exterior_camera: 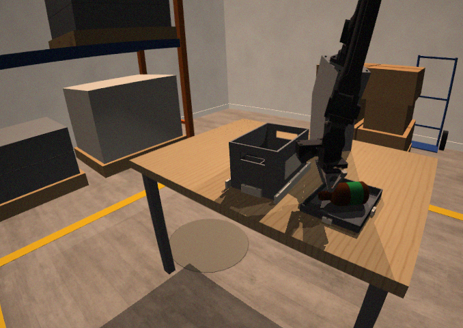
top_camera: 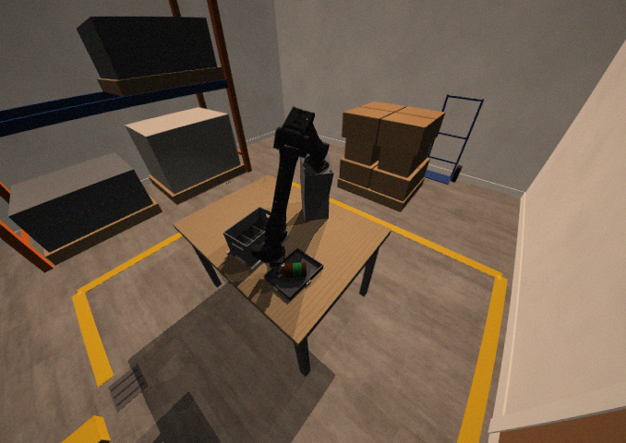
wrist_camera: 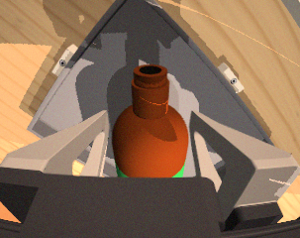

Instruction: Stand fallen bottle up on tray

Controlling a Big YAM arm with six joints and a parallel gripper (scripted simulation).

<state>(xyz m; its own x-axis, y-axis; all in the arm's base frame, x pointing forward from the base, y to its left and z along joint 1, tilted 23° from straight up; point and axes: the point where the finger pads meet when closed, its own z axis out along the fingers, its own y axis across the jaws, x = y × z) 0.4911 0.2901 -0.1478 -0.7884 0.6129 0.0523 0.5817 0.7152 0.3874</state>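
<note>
Right now my hand is 4 cm past the brown bottle, 3 cm to the right of it and 4 cm above it. Also, from my hand: tray 6 cm behind, 3 cm to the left, 7 cm below; dark crate 2 cm behind, 26 cm to the right.
</note>
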